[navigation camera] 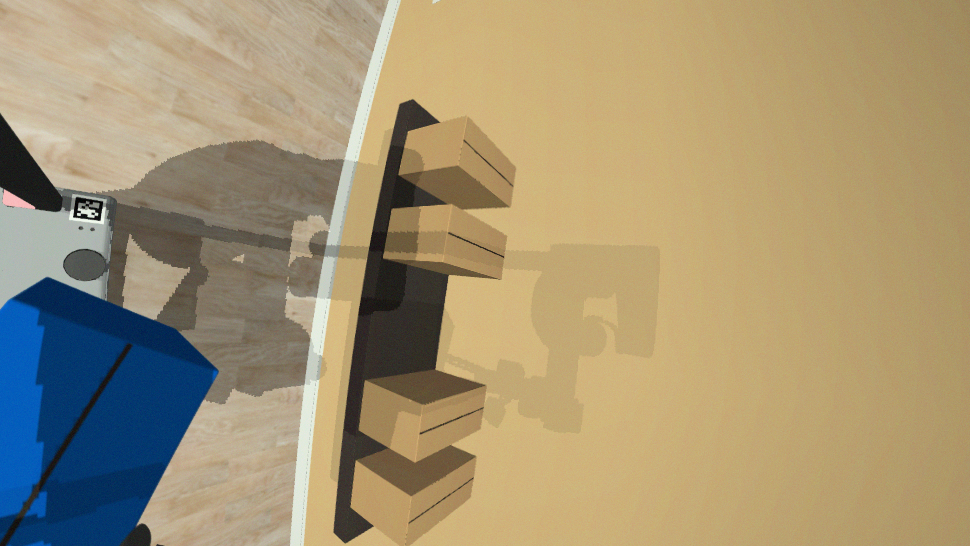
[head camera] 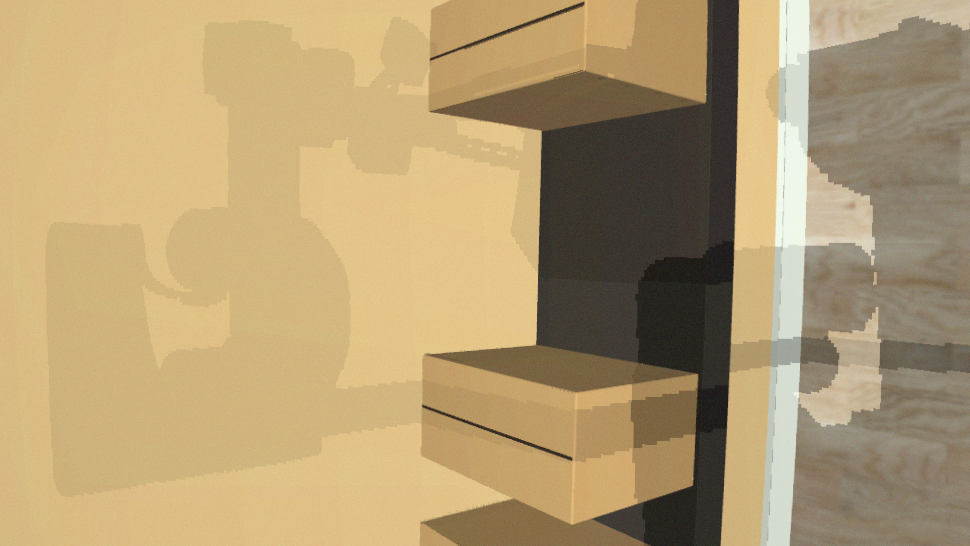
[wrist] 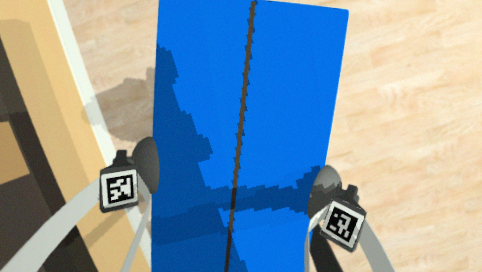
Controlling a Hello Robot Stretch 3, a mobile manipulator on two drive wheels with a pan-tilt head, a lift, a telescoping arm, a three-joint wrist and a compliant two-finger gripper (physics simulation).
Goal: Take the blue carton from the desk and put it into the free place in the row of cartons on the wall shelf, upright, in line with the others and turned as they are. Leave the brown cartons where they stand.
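Seen in the pictures: gripper, fingertip midpoint: (wrist: 236,171); robot's base, origin of the base link: (navigation camera: 85,261).
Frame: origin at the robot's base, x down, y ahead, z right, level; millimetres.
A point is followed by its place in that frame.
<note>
The blue carton (navigation camera: 101,434) {x -971, y 24, z 64 mm} (wrist: 200,125) {x -972, y -15, z 167 mm} is held between the fingertips of my gripper (wrist: 236,171) {x -955, y -23, z 124 mm}, one pad against each long side. A dark lengthwise line runs along its face. In the navigation camera view it hangs tilted at the lower left, apart from the wall shelf (head camera: 610,203) {x -684, y 595, z 114 mm} (navigation camera: 407,325) {x -684, y 581, z 84 mm}. The shelf is a dark board with brown cartons on it, two on each side of a free place in the navigation camera view. The head camera view shows this gap between an upper brown carton (head camera: 505,50) {x -864, y 561, z 251 mm} and a lower brown carton (head camera: 498,427) {x -864, y 593, z -123 mm}. The gripper does not show in the head camera view.
The tan wall (head camera: 380,271) {x -919, y 726, z 41 mm} (navigation camera: 746,203) {x -1405, y 753, z -253 mm} meets the wood floor (head camera: 896,474) {x 0, y 553, z -327 mm} (navigation camera: 203,54) {x 0, y 188, z -695 mm} at a white baseboard (head camera: 780,440) {x -62, y 742, z -279 mm} (navigation camera: 312,406) {x -83, y 666, z 534 mm}. The grey robot base (navigation camera: 33,244) {x -160, y -82, z -38 mm} and a black part (navigation camera: 23,166) show at the left. Shadows of the robot cross shelf, wall and floor.
</note>
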